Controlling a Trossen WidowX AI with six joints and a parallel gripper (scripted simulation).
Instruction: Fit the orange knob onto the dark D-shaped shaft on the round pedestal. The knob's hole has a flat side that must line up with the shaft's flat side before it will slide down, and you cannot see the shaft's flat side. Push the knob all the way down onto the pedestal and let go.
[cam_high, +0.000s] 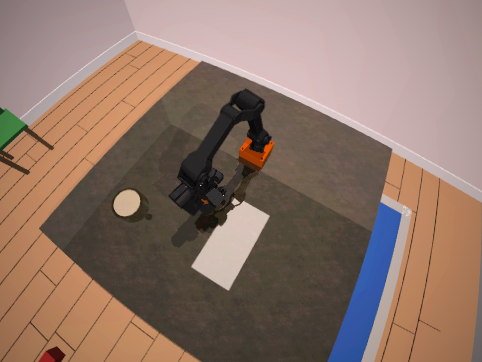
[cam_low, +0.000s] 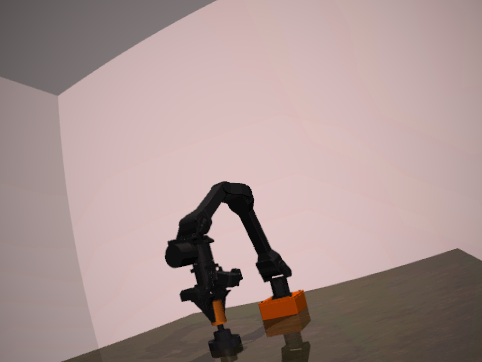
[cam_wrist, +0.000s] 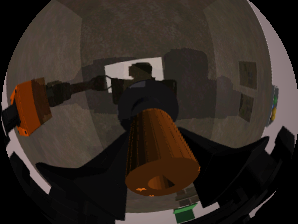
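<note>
Right now the orange knob is 2 cm above my gripper tip. From my gripper tip the other things lie so: dark round pedestal (4 cm below).
</note>
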